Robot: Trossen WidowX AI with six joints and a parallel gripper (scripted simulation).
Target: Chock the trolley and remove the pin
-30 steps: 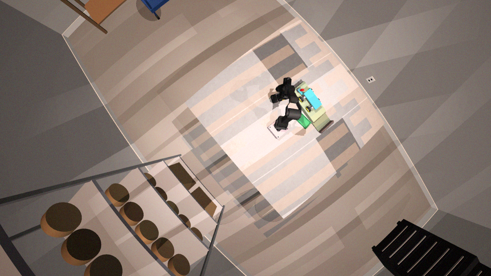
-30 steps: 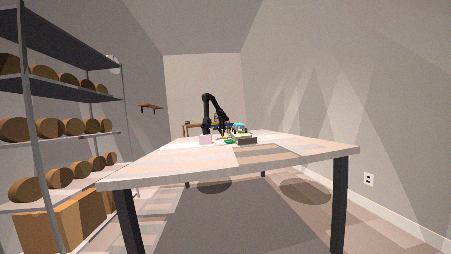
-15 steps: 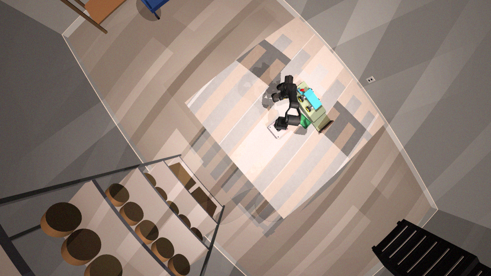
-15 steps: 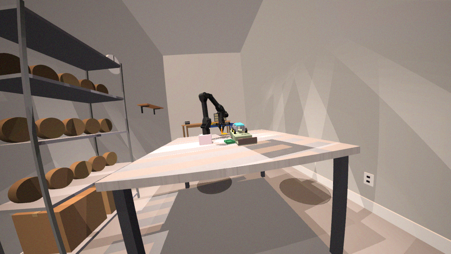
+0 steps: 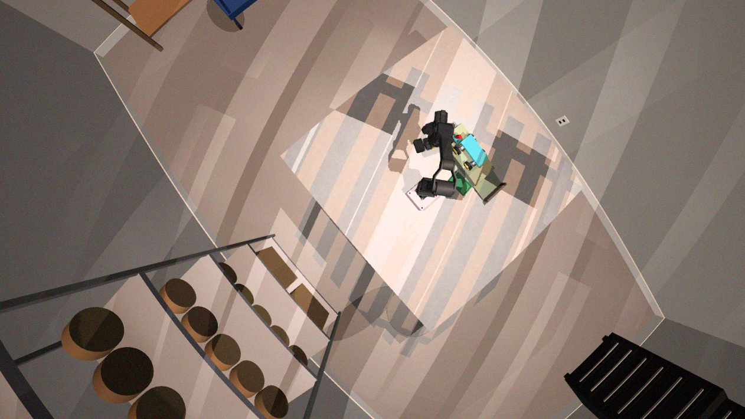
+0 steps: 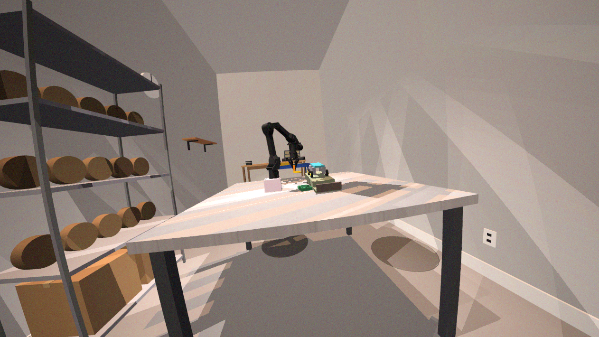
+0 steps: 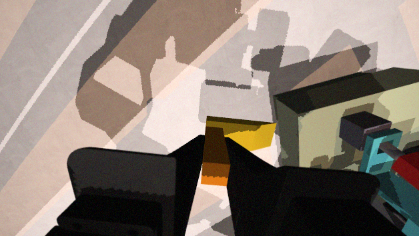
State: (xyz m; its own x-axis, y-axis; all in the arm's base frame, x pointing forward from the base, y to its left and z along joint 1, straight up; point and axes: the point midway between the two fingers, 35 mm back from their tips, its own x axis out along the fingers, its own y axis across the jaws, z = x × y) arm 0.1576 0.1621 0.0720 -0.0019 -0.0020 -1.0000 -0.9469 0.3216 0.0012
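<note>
My gripper tip is 14 cm short of the stop pin, 4 cm to the left of it and 1 cm below it. Also, from my gripper tip: yellow chock 2 cm ahead, 1 cm to the right, 1 cm below; green tray 5 cm ahead, 25 cm to the right, 13 cm below; trolley 17 cm ahead, 14 cm to the right, 1 cm below.
</note>
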